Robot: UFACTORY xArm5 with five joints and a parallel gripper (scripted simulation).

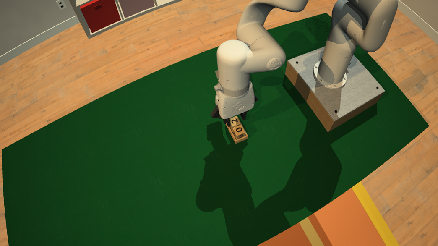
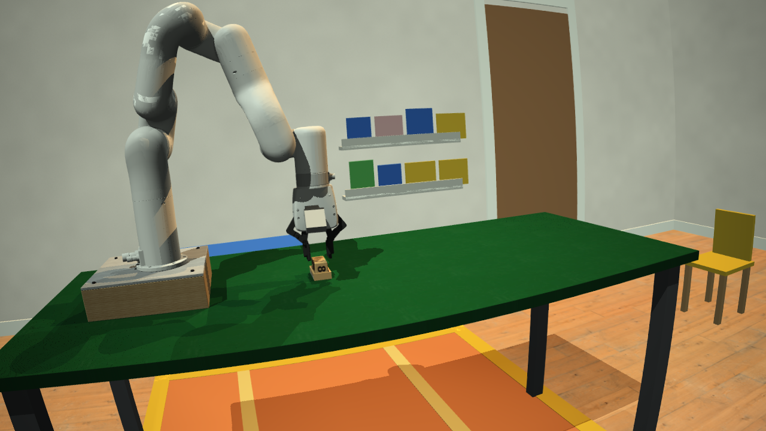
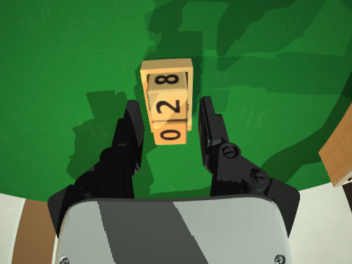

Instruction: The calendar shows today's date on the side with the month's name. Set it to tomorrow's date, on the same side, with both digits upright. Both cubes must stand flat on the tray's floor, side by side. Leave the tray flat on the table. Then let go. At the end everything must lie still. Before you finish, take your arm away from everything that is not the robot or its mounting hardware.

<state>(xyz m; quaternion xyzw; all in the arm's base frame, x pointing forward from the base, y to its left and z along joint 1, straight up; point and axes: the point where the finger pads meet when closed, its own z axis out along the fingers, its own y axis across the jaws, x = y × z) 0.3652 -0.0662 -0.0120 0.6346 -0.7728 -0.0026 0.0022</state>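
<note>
Now: the wooden tray 20 mm to the left of my hand and 60 mm below it. Also, from my hand: date cube: 10 mm ahead, 30 mm to the left, 40 mm below.
</note>
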